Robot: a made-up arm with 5 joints. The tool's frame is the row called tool.
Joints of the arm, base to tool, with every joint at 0 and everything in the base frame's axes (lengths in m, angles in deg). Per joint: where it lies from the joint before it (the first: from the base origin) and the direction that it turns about. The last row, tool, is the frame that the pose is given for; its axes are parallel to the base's.
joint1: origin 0 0 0.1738 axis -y
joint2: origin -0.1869 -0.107 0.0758 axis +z
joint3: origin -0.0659 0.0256 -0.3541 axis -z
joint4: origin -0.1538 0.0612 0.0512 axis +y
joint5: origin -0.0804 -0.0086 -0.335 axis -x
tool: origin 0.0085 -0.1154 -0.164
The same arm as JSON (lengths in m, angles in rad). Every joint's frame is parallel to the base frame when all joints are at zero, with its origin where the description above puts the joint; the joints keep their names.
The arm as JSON. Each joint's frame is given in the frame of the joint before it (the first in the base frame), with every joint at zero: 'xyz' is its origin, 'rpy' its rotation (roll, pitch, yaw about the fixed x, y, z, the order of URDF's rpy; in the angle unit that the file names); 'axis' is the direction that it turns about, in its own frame. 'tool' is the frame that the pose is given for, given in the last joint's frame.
{"units": {"length": "m", "angle": "rad"}, "joints": [{"name": "joint1", "type": "revolute", "origin": {"xyz": [0.0, 0.0, 0.1738], "rpy": [0.0, 0.0, 0.0]}, "axis": "-y"}, {"name": "joint2", "type": "revolute", "origin": {"xyz": [-0.1869, -0.107, 0.0758], "rpy": [0.0, 0.0, 0.0]}, "axis": "+z"}, {"name": "joint3", "type": "revolute", "origin": {"xyz": [-0.0659, 0.0256, -0.3541], "rpy": [0.0, 0.0, 0.0]}, "axis": "-z"}, {"name": "joint4", "type": "revolute", "origin": {"xyz": [-0.1538, 0.0612, 0.0512], "rpy": [0.0, 0.0, 0.0]}, "axis": "+y"}, {"name": "joint5", "type": "revolute", "origin": {"xyz": [-0.0804, -0.0086, -0.335], "rpy": [0.0, 0.0, 0.0]}, "axis": "-x"}], "tool": {"origin": {"xyz": [0.0085, -0.1154, -0.164], "rpy": [0.0, 0.0, 0.0]}}}
